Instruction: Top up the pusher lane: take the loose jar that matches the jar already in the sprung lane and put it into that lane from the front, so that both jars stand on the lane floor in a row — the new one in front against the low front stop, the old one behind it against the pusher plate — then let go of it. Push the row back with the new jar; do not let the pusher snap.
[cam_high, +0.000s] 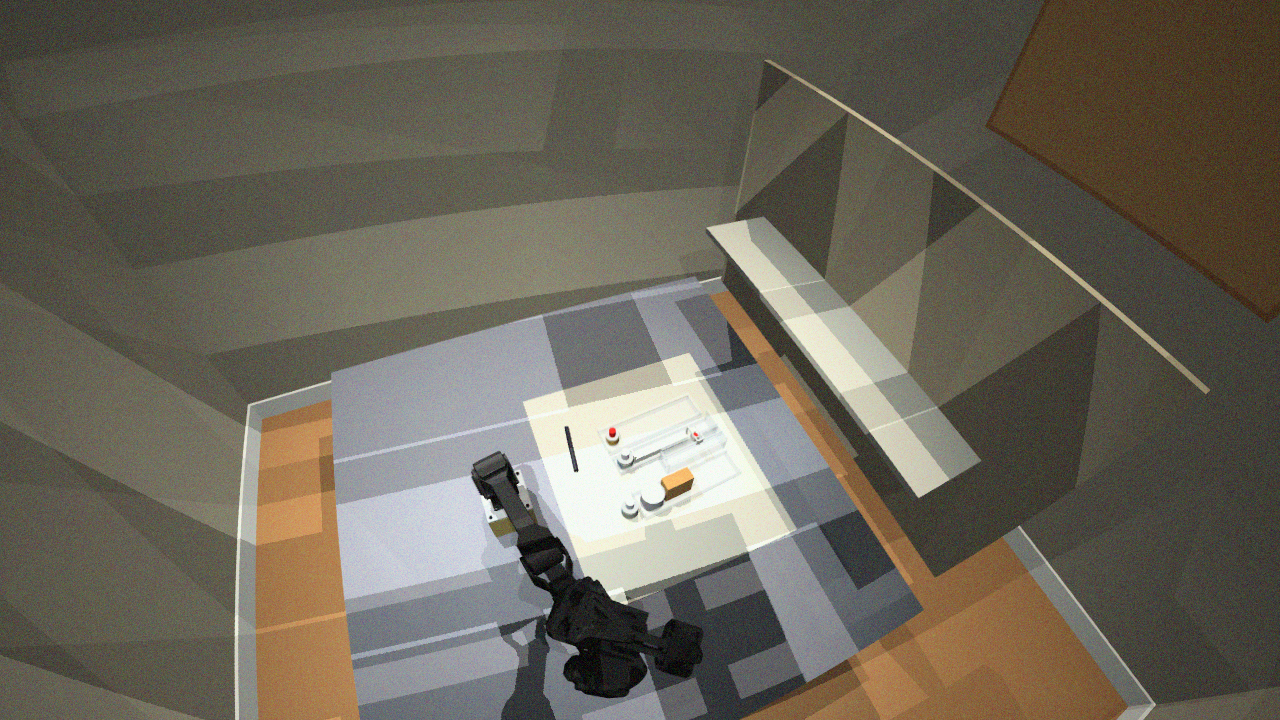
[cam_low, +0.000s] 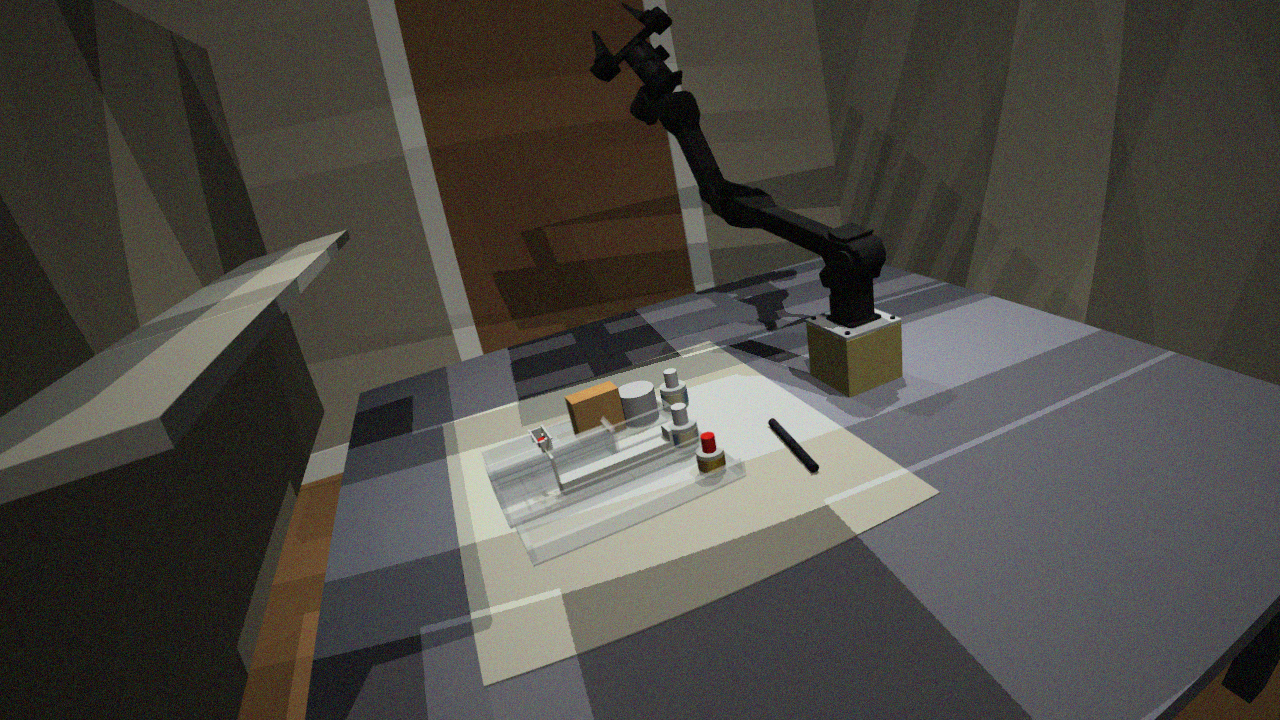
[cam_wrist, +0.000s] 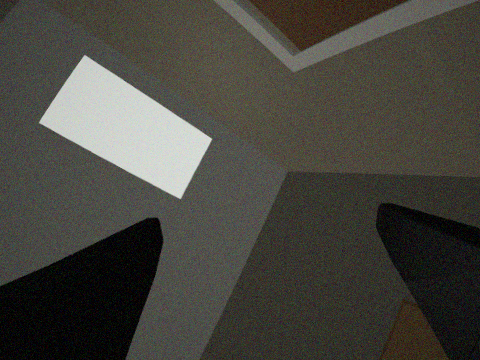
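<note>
The wide grey cylinder lies 230 mm ahead of my gripper tip, 400 mm to the left of it and 640 mm below it. Round my gripper tip: brown box (300 mm ahead, 400 mm to the left, 630 mm below); then cream mat (280 mm ahead, 500 mm to the left, 670 mm below); then pusher plate (330 mm ahead, 500 mm to the left, 620 mm below).
</note>
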